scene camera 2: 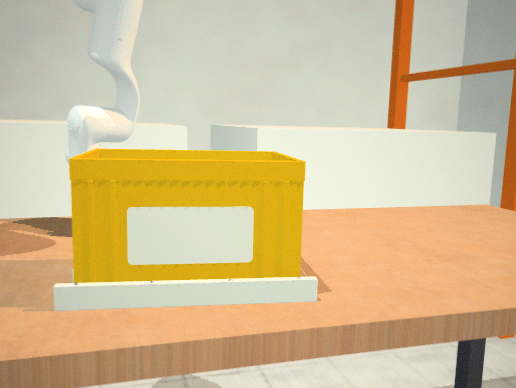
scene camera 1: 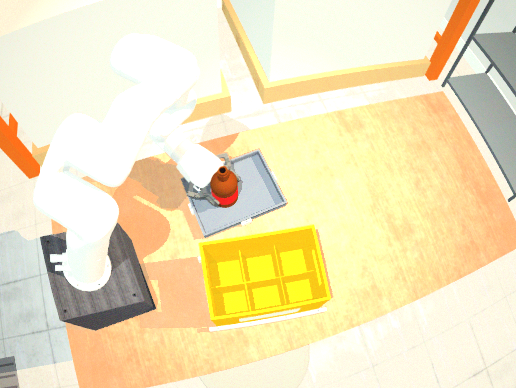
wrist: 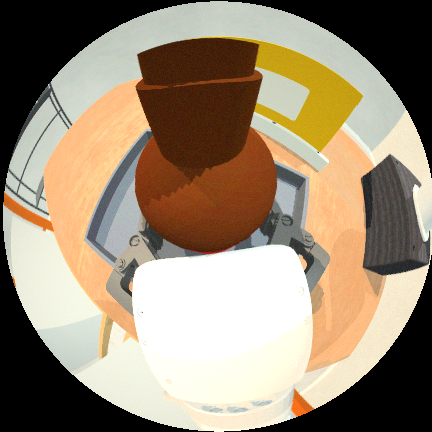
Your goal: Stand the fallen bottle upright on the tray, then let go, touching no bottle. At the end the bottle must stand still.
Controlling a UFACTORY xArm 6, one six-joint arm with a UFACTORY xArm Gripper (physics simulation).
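Frame: origin at the arm's base, x back, y up, z left, level; metres.
Seen in the pictures: gripper, fingertip midpoint: [scene camera 1: 228, 193]; arm's base at its link origin: [scene camera 1: 86, 267].
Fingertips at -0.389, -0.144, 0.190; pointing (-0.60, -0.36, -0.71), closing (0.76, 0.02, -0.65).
Observation:
Pixels of each thing's top centre, then the offset from my fingertips to it, as dx, dy, dz. "spot": a spot on its surface instead. Level surfaces: height alone.
- brown bottle at its top centre: [wrist: 197, 39] [scene camera 1: 222, 170] +0.010, +0.119, +0.010
- grey tray at a spot on its surface: [wrist: 117, 222] spot: -0.089, -0.036, +0.079
- yellow crate at its top centre: [scene camera 2: 189, 154] [wrist: 282, 48] [scene camera 1: 264, 272] -0.033, +0.134, -0.272
- wooden table at its surface level: dy -0.041
The brown bottle [scene camera 1: 223, 184] [wrist: 205, 210] with a red label stands upright, or nearly so, on the grey tray [scene camera 1: 262, 175] [wrist: 117, 222], in its part nearer the arm. Its neck points up; a slight tilt cannot be ruled out. My gripper [scene camera 1: 229, 191] [wrist: 205, 194] is open, with one finger on each side of the bottle's lower body. Whether a finger touches it cannot be told. In the wrist view the neck and shoulder rise close to the camera and hide most of the label and the foot. In scene camera 2 the bottle and tray do not show behind the crate.
A yellow crate [scene camera 1: 260, 235] [scene camera 2: 187, 172] [wrist: 335, 117] with several compartments stands close beside the tray on the wooden table [scene camera 1: 385, 200] [scene camera 2: 400, 250]. The arm's dark base block [scene camera 1: 132, 295] [wrist: 390, 220] is at the left in scene camera 1. A grey shelf [scene camera 1: 487, 112] stands beyond the far right edge.

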